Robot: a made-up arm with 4 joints. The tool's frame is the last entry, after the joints. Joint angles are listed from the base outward. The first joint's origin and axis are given. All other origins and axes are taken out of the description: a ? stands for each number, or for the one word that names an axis. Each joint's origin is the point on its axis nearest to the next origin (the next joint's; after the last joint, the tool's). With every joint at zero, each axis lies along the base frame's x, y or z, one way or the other. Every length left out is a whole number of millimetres.
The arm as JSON. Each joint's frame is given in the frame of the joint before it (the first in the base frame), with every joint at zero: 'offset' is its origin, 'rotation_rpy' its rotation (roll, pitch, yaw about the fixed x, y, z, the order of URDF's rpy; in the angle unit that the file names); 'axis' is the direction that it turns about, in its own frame. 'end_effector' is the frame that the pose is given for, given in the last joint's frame.
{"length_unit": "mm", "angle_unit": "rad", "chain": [
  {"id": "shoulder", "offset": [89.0, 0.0, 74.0], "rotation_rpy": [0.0, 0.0, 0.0], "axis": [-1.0, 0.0, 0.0]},
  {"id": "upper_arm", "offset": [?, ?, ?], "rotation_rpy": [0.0, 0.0, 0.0], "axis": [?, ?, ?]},
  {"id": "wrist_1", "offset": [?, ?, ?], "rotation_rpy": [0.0, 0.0, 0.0], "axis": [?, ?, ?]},
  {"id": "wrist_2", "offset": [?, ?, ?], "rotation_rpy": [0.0, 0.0, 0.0], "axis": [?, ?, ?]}
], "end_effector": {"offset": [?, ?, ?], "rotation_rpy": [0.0, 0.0, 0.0]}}
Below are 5 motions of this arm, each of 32 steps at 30 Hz.
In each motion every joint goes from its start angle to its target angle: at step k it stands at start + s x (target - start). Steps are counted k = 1, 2, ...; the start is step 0. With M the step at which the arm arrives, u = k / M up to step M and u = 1 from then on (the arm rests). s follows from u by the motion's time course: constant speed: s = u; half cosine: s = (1 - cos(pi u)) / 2; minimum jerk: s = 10 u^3 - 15 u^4 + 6 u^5.
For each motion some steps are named. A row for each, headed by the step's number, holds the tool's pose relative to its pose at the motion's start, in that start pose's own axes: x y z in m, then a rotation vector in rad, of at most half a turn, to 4 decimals.
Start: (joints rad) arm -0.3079 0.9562 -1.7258 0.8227
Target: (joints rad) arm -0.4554 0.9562 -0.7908 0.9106
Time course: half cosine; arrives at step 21
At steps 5, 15, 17, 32:
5: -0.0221 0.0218 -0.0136 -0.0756 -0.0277 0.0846
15: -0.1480 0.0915 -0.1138 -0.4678 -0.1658 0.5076
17: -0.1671 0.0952 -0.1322 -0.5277 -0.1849 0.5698
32: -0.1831 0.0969 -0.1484 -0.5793 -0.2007 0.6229

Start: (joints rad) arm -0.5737 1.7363 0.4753 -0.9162
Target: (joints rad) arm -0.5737 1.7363 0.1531 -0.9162
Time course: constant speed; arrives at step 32
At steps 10, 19, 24, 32:
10: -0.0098 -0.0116 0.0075 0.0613 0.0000 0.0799
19: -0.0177 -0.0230 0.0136 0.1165 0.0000 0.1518
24: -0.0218 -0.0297 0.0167 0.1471 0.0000 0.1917
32: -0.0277 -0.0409 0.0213 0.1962 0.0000 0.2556

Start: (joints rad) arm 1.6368 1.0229 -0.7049 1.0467
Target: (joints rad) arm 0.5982 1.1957 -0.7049 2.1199
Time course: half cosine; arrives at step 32
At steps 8, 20, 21, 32:
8: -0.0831 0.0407 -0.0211 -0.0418 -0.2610 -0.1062
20: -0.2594 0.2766 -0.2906 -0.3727 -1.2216 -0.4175
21: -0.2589 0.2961 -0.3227 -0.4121 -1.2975 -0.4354
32: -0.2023 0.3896 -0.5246 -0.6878 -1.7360 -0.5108

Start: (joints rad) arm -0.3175 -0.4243 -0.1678 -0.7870
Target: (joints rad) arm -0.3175 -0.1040 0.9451 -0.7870
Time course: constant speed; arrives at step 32
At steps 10, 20, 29, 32:
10: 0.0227 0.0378 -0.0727 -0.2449 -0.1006 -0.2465
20: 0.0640 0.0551 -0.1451 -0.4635 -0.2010 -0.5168
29: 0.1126 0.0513 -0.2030 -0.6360 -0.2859 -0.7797
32: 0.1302 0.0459 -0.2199 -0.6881 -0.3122 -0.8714

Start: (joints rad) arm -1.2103 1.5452 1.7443 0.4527
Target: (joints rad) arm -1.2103 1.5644 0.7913 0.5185
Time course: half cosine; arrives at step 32
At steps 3, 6, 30, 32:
3: 0.0007 -0.0051 0.0024 0.0183 -0.0013 -0.0094
6: 0.0024 -0.0201 0.0090 0.0714 -0.0053 -0.0368
30: -0.0235 -0.2452 0.0076 0.8262 -0.0661 -0.4570
32: -0.0243 -0.2473 0.0066 0.8341 -0.0667 -0.4617

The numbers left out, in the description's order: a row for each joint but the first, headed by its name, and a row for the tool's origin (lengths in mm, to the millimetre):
upper_arm: xyz 0.0 59.0 -64.0, axis 0.0 -1.0 0.0
wrist_1: xyz -379.0 0.0 246.0, axis -1.0 0.0 0.0
wrist_2: xyz 0.0 128.0 -29.0, axis 0.0 -1.0 0.0
tool: xyz 50.0 0.0 291.0

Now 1 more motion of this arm.
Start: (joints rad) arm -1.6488 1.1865 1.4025 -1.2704
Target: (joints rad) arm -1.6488 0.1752 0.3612 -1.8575
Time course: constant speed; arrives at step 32
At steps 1, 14, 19, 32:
1: 0.0021 -0.0028 0.0041 -0.0204 0.0241 0.0401
14: 0.0233 -0.0104 0.0480 -0.3311 0.4210 0.5152
19: 0.0231 -0.0049 0.0578 -0.4681 0.6094 0.6715
32: -0.0107 0.0028 0.0762 -0.8469 1.1744 0.9995

